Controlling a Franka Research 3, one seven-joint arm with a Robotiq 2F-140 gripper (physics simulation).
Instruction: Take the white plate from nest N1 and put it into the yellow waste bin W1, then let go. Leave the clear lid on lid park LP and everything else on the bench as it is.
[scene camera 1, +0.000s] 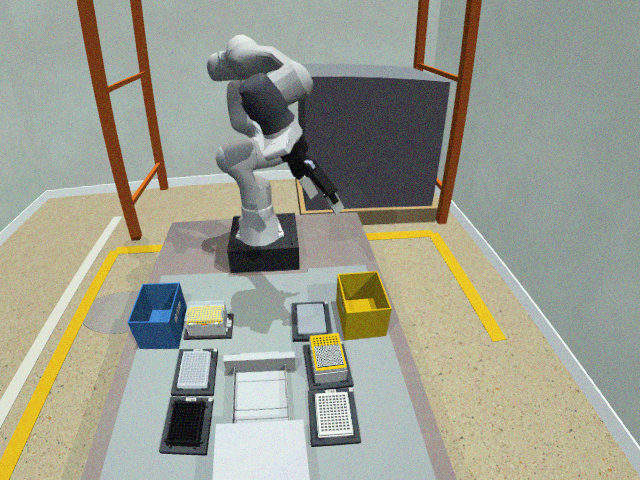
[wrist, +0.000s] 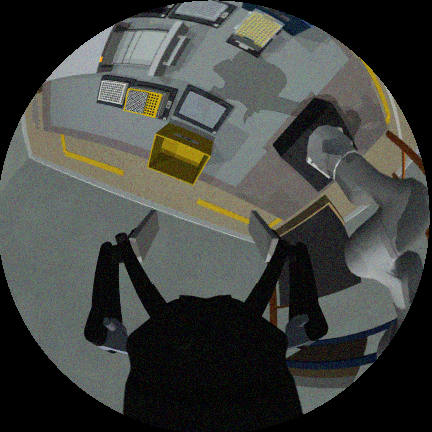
Scene:
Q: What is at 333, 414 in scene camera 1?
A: A white plate.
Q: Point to a whitish block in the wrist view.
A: At 147, 101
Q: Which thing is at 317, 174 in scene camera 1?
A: My gripper.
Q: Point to my gripper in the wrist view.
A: At 203, 219

